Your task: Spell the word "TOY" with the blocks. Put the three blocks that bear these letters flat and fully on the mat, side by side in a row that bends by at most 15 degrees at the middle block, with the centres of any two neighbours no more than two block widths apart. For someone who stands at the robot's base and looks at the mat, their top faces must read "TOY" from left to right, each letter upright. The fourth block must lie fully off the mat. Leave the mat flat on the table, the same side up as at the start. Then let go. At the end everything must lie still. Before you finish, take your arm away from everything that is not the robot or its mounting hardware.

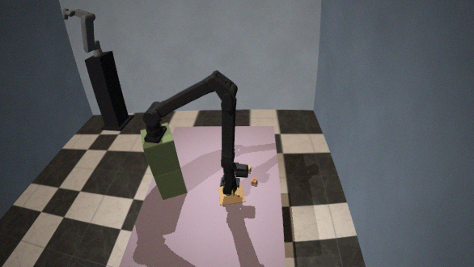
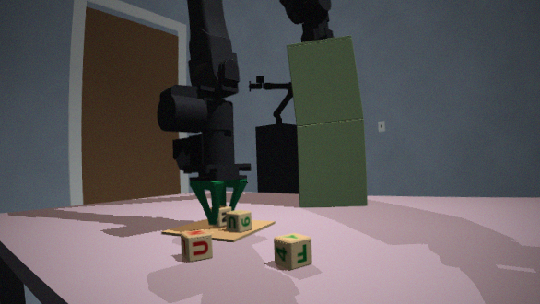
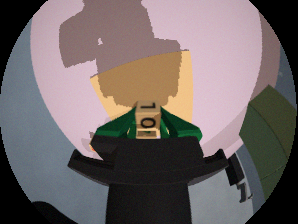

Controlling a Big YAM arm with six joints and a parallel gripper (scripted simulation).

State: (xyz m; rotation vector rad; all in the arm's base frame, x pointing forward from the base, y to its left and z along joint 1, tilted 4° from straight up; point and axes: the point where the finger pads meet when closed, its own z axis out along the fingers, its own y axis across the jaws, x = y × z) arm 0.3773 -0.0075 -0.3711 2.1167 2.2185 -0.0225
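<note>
My gripper is now right at the black-lettered block. Also, from my hand: letter block (210 mm to the left, 70 mm ahead); then tan mat (20 mm below).
</note>
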